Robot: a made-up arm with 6 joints. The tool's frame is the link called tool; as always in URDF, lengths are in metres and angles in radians.
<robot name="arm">
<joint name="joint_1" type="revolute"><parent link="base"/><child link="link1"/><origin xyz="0 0 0.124" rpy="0 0 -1.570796"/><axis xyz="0 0 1"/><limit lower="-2.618" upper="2.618"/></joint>
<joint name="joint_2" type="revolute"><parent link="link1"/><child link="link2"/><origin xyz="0 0 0" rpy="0 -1.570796 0"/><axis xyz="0 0 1"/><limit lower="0" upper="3.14"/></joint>
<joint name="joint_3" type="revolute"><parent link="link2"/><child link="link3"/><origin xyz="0.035 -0.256 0" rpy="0 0 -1.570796"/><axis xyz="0 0 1"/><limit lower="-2.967" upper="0"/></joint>
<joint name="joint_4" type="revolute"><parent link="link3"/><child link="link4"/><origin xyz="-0.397 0.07 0" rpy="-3.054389 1.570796 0"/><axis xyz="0 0 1"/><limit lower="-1.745" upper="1.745"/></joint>
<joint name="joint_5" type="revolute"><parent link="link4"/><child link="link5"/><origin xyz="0 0 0" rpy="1.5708 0 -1.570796"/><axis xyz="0 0 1"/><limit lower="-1.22" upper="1.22"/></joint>
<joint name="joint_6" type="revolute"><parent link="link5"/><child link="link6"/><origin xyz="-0.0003 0.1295 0" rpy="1.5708 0 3.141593"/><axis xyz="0 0 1"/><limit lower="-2.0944" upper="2.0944"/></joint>
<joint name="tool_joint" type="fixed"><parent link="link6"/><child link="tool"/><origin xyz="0 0 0" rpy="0 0 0"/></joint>
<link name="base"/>
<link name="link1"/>
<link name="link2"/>
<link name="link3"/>
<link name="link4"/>
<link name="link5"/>
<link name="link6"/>
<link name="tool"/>
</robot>
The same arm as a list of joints. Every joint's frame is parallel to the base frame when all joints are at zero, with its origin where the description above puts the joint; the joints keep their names.
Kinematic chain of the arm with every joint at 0, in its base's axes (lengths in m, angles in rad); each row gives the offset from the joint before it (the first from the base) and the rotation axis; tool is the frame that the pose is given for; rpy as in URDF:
joint_1: xyz 0 0 0.124 axis +z
joint_2: xyz 0 0 0 axis +y
joint_3: xyz -0.256 0 0.035 axis +y
joint_4: xyz 0.397 0 0.07 axis 0.9962 0 0.0871
joint_5: xyz 0 0 0 axis +y
joint_6: xyz 0.129 0 0.011 axis 0.9962 0 0.0871
tool: xyz 0 0 0 rpy 0 1.4836 0
Joint limits (rad, base to tool): -2.618..2.618 0..3.14 -2.967..0 -1.745..1.745 -1.22..1.22 -2.0944..2.0944

